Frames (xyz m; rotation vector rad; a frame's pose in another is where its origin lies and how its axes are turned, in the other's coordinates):
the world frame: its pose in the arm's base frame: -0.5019 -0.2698 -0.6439 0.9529 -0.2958 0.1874
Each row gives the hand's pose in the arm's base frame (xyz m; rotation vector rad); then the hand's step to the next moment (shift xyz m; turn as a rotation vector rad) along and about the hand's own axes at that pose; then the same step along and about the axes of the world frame.
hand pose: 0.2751 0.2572 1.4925 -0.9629 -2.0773 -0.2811
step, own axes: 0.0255 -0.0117 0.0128 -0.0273 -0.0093 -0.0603
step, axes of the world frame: -0.0197 0.0237 0.0011 0.0417 -0.0248 0.0460
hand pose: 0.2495 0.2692 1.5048 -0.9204 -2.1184 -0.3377
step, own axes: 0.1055 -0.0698 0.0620 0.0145 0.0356 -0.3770
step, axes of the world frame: -0.1070 0.0903 0.0158 0.2969 0.0417 0.2318
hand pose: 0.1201 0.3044 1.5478 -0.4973 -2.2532 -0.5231
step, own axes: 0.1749 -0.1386 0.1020 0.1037 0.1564 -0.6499
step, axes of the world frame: -0.2158 0.0791 0.0859 0.5376 0.1876 0.3652
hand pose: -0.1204 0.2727 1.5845 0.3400 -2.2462 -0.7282
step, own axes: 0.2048 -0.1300 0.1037 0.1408 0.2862 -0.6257
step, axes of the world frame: -0.2122 -0.0408 0.1513 0.5248 0.3215 0.3384
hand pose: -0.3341 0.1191 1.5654 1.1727 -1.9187 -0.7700
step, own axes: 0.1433 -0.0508 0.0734 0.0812 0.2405 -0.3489
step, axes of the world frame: -0.0934 -0.0881 0.1096 0.2788 0.2572 0.2056
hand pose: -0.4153 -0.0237 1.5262 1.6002 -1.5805 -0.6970
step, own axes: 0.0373 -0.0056 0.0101 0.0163 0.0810 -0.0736
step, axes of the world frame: -0.0047 -0.0254 0.0293 0.0507 0.0798 0.0574
